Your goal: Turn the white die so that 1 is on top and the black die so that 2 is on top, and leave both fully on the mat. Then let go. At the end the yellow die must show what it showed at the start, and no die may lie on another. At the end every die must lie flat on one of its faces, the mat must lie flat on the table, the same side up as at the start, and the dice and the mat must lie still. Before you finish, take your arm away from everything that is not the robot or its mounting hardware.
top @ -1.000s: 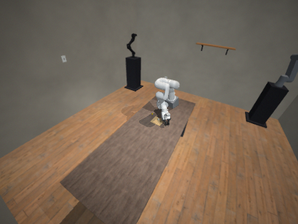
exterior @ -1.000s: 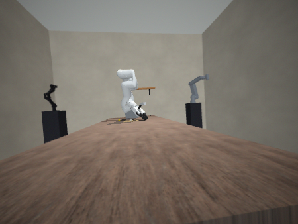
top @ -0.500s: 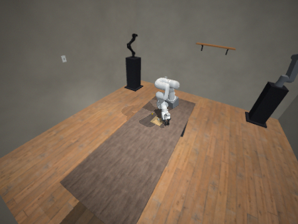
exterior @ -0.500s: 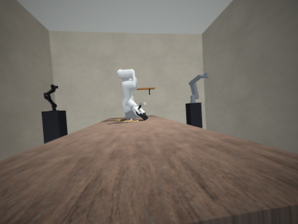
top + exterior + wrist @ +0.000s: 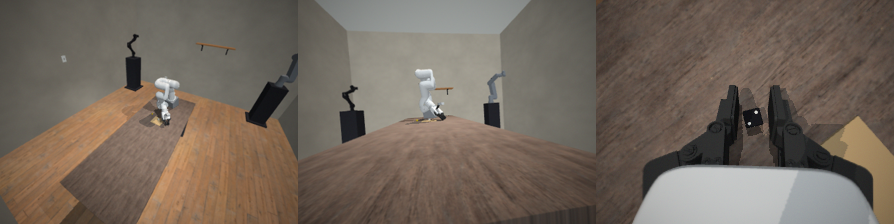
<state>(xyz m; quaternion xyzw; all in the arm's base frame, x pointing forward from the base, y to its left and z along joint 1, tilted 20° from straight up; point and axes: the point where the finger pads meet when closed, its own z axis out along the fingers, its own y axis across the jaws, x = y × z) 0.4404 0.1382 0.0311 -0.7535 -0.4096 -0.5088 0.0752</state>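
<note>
Right now my hand is 2 cm above the black die. The rest, counted from my hand: tan mat: 13 cm to the right, 2 cm below; then small yellow die: 26 cm to the right, 9 cm behind, 2 cm below; then white die: 13 cm to the right, 2 cm behind, 1 cm below.
</note>
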